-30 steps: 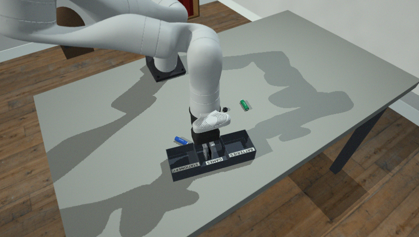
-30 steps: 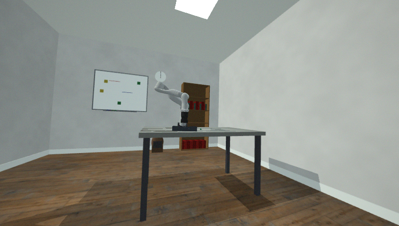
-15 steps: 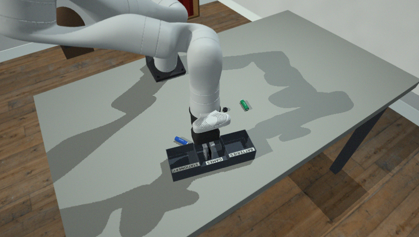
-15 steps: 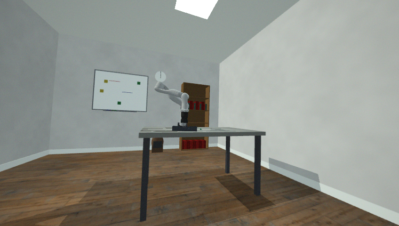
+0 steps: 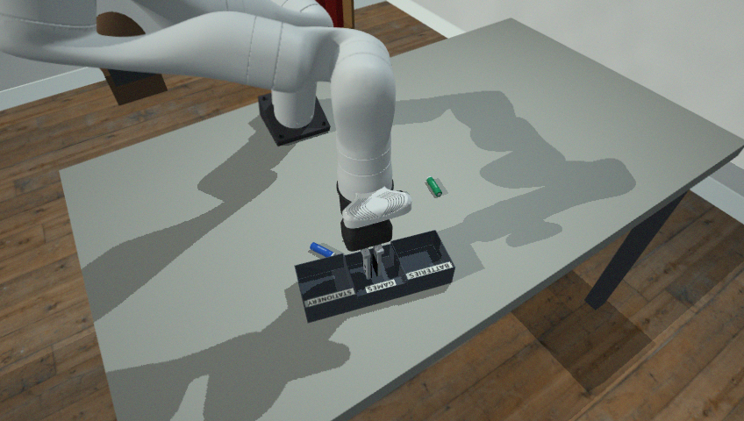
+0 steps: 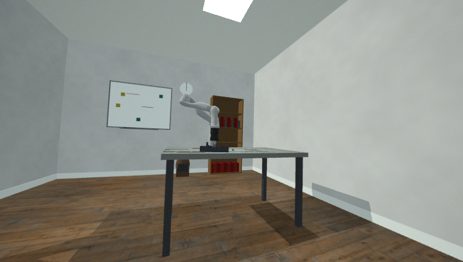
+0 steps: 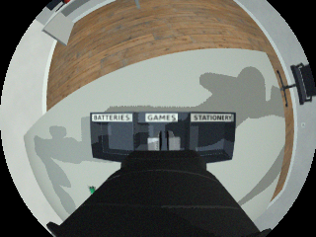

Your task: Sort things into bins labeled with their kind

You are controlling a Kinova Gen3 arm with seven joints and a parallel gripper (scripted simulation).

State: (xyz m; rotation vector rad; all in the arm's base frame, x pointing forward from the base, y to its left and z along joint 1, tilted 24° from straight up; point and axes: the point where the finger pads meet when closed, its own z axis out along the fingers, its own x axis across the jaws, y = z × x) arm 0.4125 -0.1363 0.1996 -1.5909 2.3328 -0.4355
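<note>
Right now my hand is 100 mm past the small white thing, 40 mm to the right of it and 40 mm above it. From my hand the other things lie so: blue battery 110 mm behind, 40 mm below, 30 mm to the right; then blue block 120 mm behind, 110 mm to the left, 50 mm below; then black piece 180 mm to the left, 120 mm behind, 50 mm below.
</note>
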